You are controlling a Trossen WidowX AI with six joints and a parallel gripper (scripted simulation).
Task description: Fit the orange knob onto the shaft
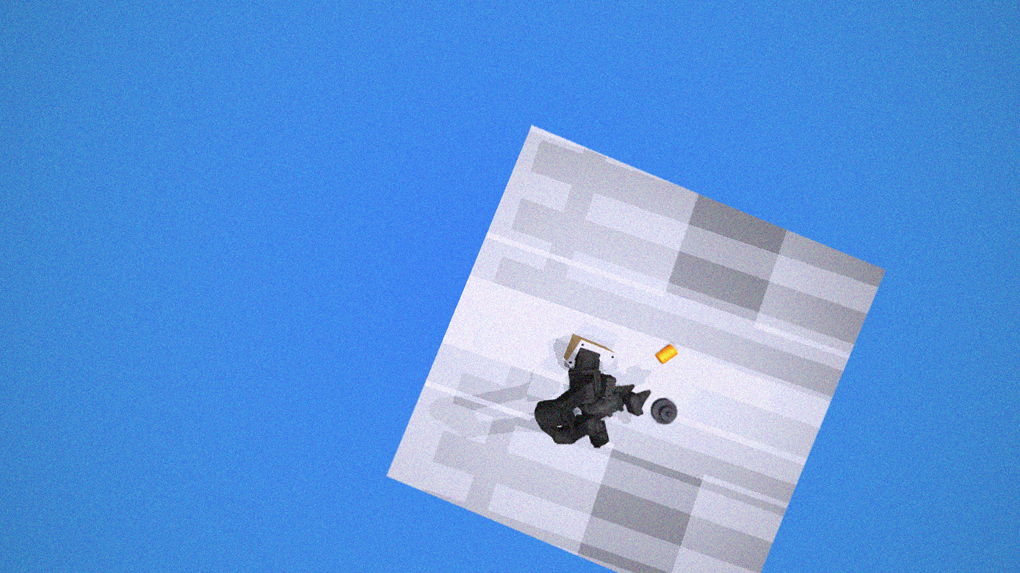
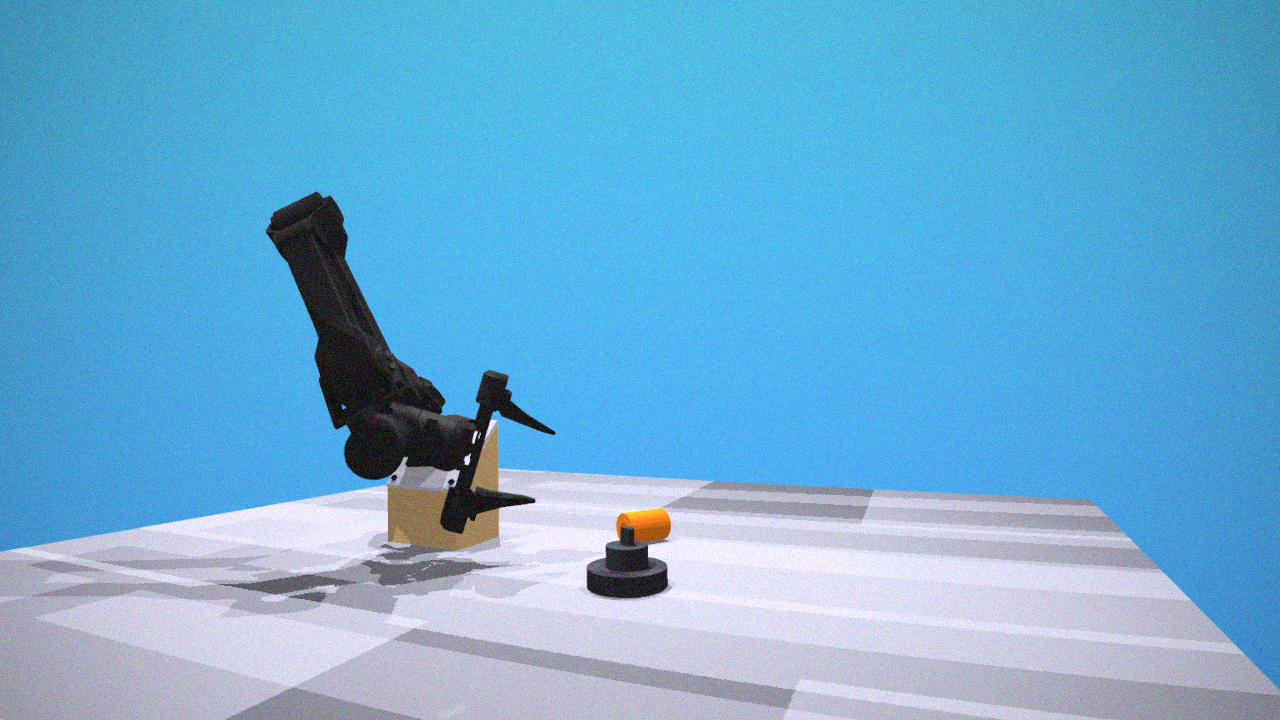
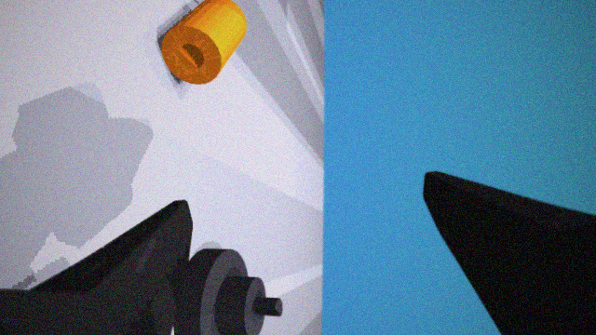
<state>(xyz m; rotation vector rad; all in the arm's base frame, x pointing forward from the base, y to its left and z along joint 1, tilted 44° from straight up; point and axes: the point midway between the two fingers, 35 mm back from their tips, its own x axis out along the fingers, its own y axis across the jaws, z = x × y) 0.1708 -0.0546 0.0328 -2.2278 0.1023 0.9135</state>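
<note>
Right now the orange knob is 8 cm ahead of my gripper tip, 12 cm to the left of it and 9 cm below it. Also, from my gripper tip: pedestal 13 cm ahead, 6 cm to the right, 8 cm below.
</note>
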